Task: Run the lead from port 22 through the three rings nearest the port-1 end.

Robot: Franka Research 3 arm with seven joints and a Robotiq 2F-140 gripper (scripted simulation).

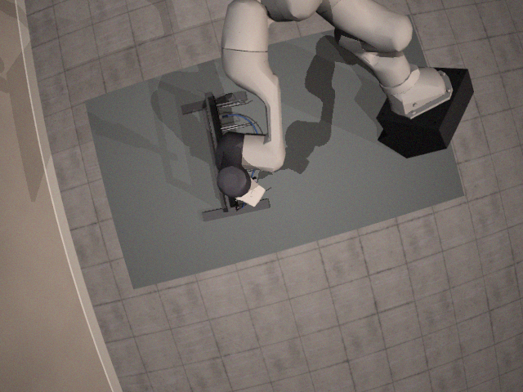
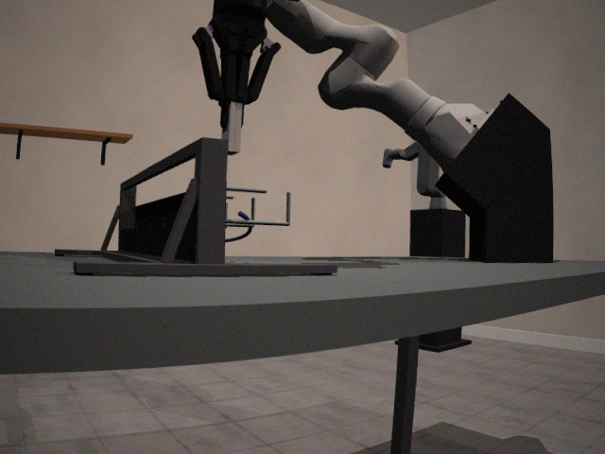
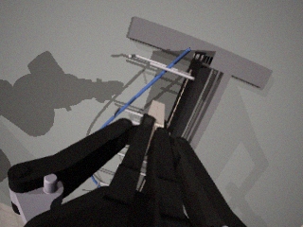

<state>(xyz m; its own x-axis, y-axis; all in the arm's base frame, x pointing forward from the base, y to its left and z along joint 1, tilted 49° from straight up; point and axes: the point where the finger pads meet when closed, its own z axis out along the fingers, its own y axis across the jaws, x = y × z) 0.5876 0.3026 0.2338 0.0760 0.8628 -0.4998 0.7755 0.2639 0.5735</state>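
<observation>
My hand is 40 mm short of the rack, 150 mm to the left of it and 110 mm above it.
</observation>
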